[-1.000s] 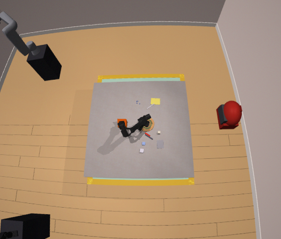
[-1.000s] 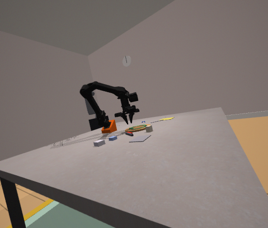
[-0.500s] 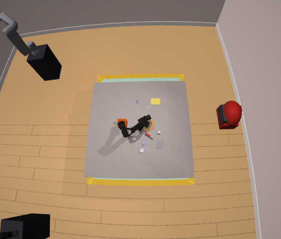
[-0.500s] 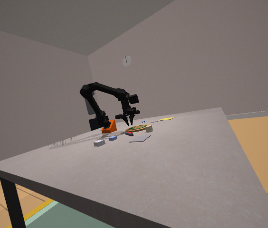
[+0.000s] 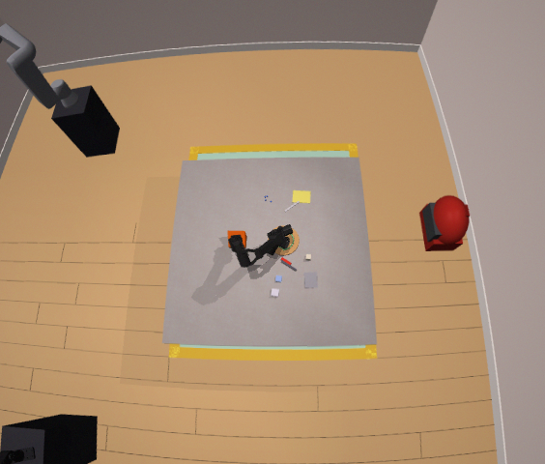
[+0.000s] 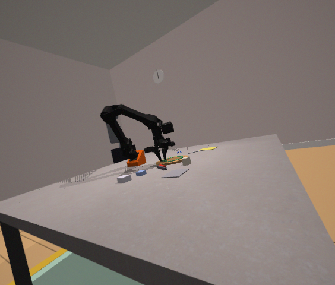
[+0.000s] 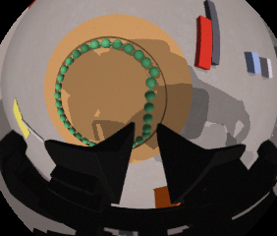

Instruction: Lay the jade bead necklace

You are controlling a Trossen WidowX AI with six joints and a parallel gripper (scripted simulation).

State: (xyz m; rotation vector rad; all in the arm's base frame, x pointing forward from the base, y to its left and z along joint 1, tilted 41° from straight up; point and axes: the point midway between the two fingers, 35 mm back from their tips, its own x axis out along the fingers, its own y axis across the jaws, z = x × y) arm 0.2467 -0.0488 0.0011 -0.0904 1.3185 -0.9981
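Right now my gripper tip is 5 cm short of the round wooden bead board, 3 cm to the right of it and 1 cm above it. Also, from my gripper tip: beige cube (19 cm ahead, 10 cm to the right); then red-handled tool (13 cm to the right, 6 cm ahead, 1 cm below); then blue block (22 cm to the right, 1 cm below).
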